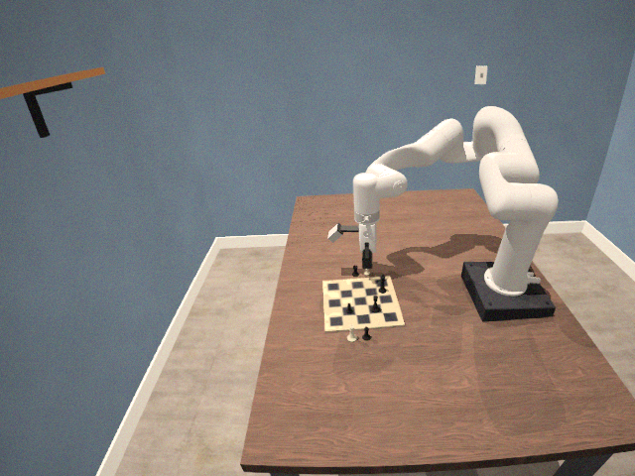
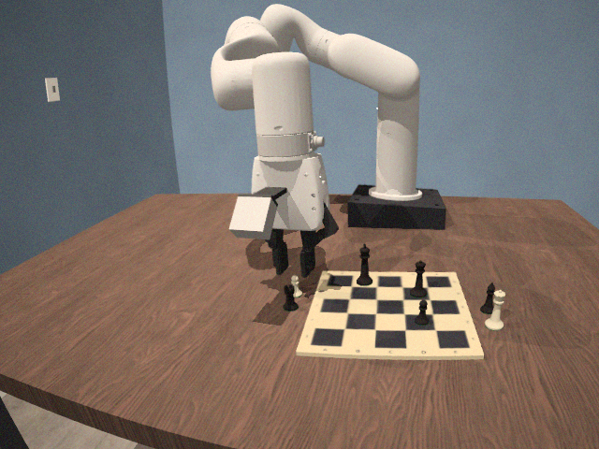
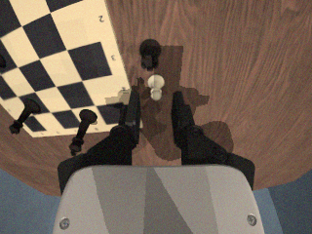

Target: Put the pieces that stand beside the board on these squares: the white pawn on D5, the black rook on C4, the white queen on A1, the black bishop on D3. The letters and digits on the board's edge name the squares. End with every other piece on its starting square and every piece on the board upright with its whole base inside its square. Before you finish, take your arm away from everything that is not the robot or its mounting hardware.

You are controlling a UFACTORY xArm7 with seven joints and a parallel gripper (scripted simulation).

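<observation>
Now: hand 4 cm above the white pawn. The rest, counted from my hand: white queen 2 cm ahead, 29 cm to the left, 3 cm below; black pawn 4 cm ahead, 19 cm to the left, 4 cm below; chessboard 1 cm ahead, 14 cm to the left, 5 cm below.
</observation>
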